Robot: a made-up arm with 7 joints. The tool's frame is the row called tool.
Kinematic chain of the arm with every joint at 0, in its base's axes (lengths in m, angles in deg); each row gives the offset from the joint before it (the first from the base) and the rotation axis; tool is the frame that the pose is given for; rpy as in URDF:
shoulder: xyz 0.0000 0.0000 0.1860 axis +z
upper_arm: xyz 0.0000 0.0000 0.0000 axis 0 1 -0.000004
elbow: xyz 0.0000 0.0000 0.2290 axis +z
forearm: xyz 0.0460 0.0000 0.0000 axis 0 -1 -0.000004
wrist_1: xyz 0.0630 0.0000 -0.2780 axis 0 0.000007 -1
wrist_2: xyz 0.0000 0.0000 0.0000 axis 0 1 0.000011
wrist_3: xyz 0.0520 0.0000 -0.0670 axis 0 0.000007 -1
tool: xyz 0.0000 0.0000 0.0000 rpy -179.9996 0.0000 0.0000
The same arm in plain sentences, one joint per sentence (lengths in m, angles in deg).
The arm has seven revolute joints in a row. What follows holds with every joint at zero, and every direction is one of the base frame's.
Joint 1 lies 0.186 m along +z from the base frame's origin and turns about +z.
Joint 2 lies at the same point as joint 1 and turns about +y.
Joint 3 lies 0.229 m along +z from joint 2 and turns about +z.
Joint 4 lies 0.046 m along +x from joint 3 and turns about -y.
Joint 5 lies 0.063 m along +x and 0.278 m along -z from joint 4 and turns about -z.
Joint 6 lies at the same point as joint 5 and turns about +y.
Joint 7 lies 0.052 m along +x and 0.067 m along -z from joint 6 and turns about -z.
The tool frame, which is the frame that the pose is given for, lies at the same point as joint 7; its axes are the base frame's turned by roll -180, pitch 0 and yaw 0 deg (as in URDF: about the fixed x, then y, then z).

